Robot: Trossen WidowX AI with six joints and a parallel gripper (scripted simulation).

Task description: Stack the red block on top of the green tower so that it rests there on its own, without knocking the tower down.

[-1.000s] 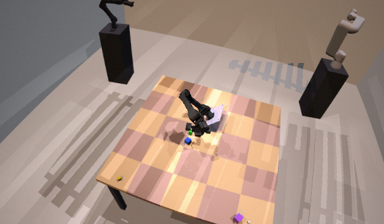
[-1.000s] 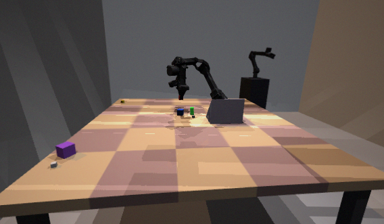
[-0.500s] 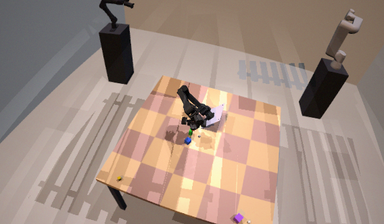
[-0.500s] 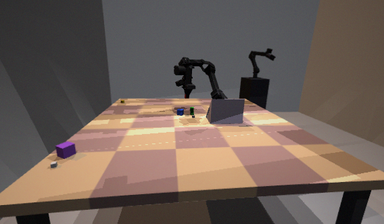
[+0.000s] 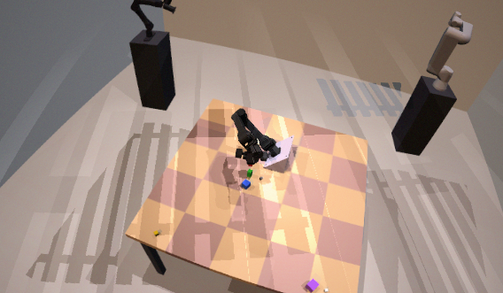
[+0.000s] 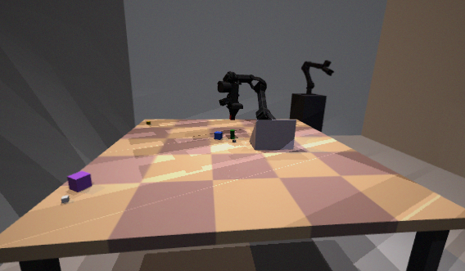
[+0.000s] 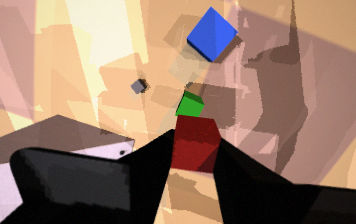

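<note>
Right now the dark cube is 120 mm below my gripper tip, 80 mm to the left of it and 10 mm ahead of it. From my gripper tip the other things lie so: blue block 100 mm below, 80 mm ahead, 10 mm to the right; then red block 10 mm above; then yellow cube 530 mm ahead, 430 mm to the right, 110 mm below.
</note>
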